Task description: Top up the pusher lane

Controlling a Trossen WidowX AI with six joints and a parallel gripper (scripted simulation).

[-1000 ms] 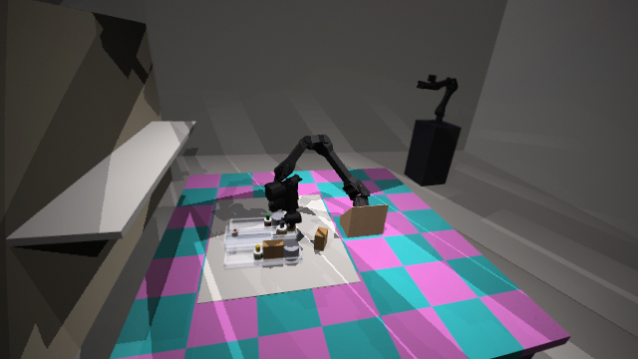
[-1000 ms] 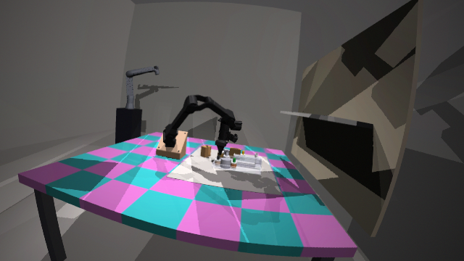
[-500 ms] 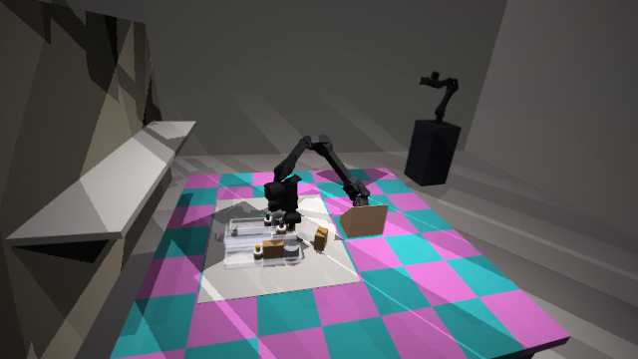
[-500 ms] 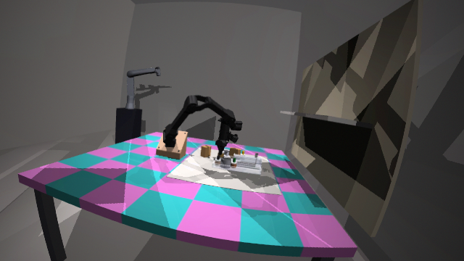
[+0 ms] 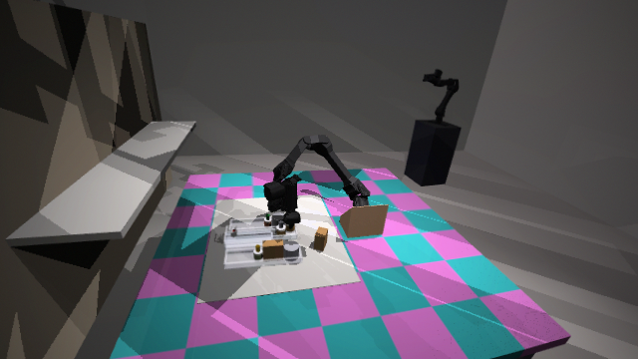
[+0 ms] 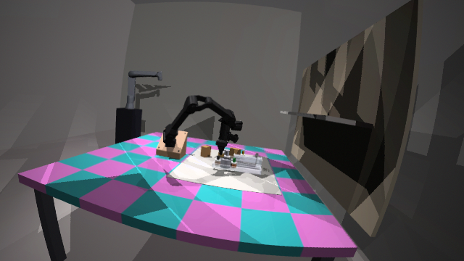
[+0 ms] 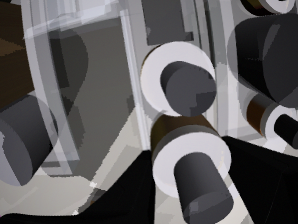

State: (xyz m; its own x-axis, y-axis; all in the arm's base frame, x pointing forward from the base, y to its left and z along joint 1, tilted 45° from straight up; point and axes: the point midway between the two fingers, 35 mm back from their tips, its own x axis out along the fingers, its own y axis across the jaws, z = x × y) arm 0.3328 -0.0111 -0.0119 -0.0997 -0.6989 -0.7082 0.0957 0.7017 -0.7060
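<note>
My gripper tip is 110 mm past the tan box, 90 mm to the right of it and 20 mm above it. Round my gripper tip: clear lane rack: 140 mm ahead, 10 mm to the left, 40 mm below.
</note>
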